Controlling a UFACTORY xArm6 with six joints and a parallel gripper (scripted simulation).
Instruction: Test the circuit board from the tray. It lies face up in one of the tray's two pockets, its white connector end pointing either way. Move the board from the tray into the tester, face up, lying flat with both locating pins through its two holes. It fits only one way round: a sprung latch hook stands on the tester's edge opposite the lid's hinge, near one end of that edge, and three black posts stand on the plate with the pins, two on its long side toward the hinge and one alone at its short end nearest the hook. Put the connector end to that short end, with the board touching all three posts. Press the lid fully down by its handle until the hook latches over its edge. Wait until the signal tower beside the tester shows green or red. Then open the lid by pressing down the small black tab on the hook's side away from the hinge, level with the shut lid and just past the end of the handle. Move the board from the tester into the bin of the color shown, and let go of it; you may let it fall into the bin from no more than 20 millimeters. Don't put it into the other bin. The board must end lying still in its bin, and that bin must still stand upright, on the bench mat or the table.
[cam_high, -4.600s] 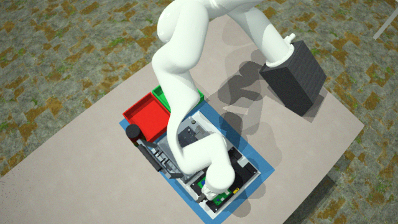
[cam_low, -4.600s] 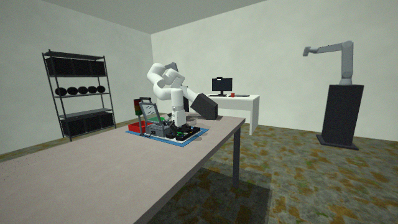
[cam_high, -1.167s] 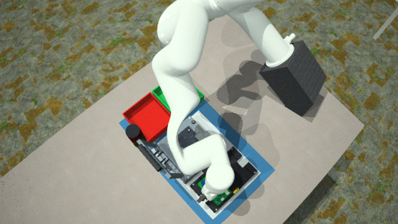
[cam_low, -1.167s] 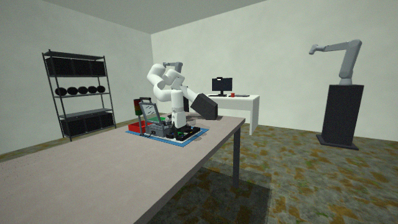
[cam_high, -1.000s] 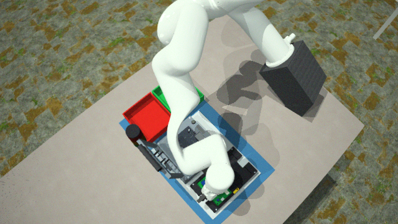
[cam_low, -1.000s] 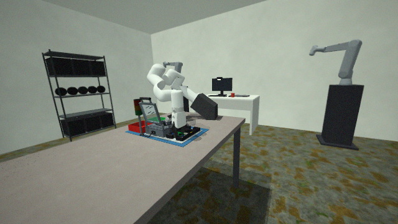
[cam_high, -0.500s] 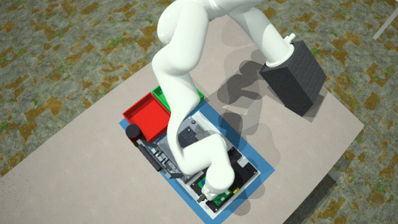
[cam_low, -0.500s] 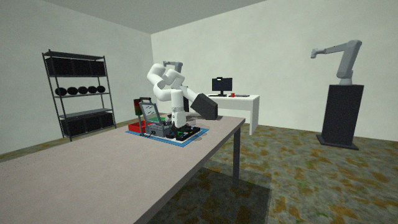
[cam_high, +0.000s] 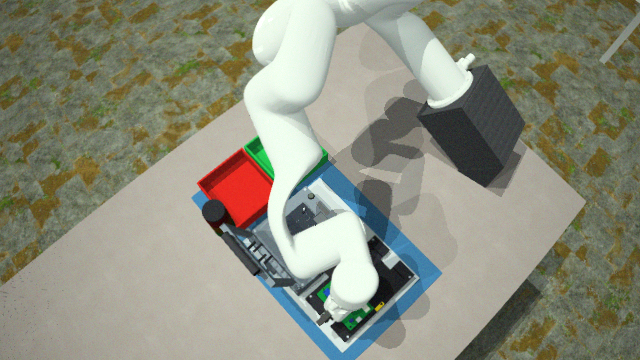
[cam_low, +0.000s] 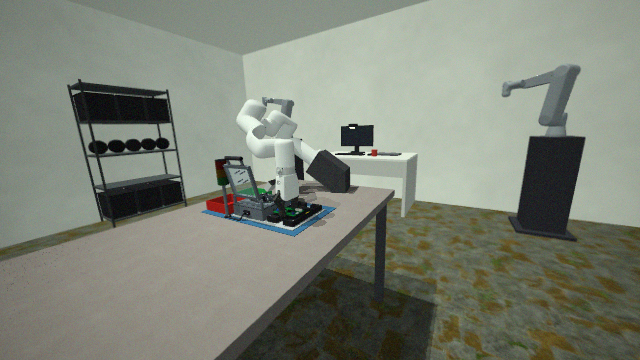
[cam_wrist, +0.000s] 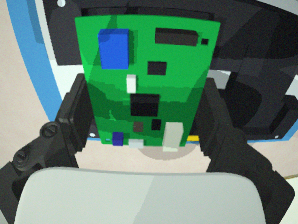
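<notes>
My hand is 100 mm past the black latch hook, 110 mm to the left of it and 40 mm below it. Also, from my hand: green circuit board: right at my hand; then red bin: 370 mm to the right, 30 mm below; then tester lid: 80 mm ahead, 170 mm to the right, 140 mm above.
</notes>
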